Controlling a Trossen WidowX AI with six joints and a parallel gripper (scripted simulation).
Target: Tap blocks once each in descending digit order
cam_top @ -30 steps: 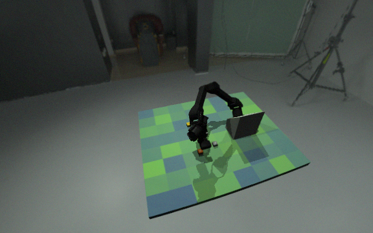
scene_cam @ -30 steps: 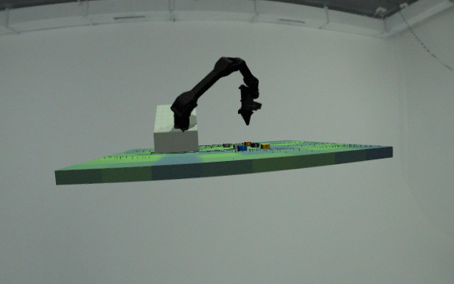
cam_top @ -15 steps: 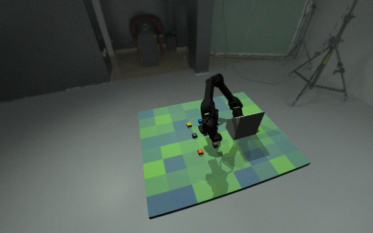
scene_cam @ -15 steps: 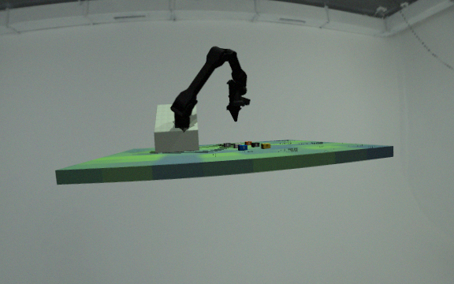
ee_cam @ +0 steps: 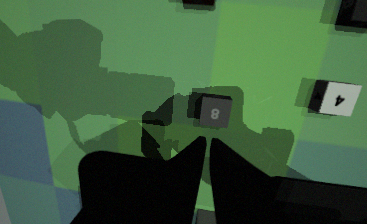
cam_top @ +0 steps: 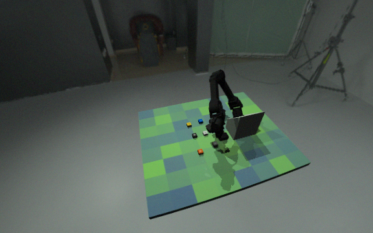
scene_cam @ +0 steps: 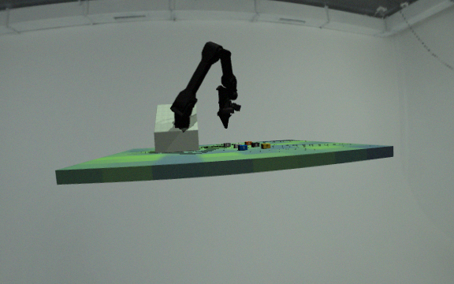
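Now: gripper tip 1 cm to the left of the grey block and 9 cm above it. Also, from my gripper tip: orange block (12 cm ahead, 3 cm to the left, 9 cm below); then white block (3 cm ahead, 13 cm to the right, 9 cm below); then black block (12 cm ahead, 13 cm to the right, 9 cm below).
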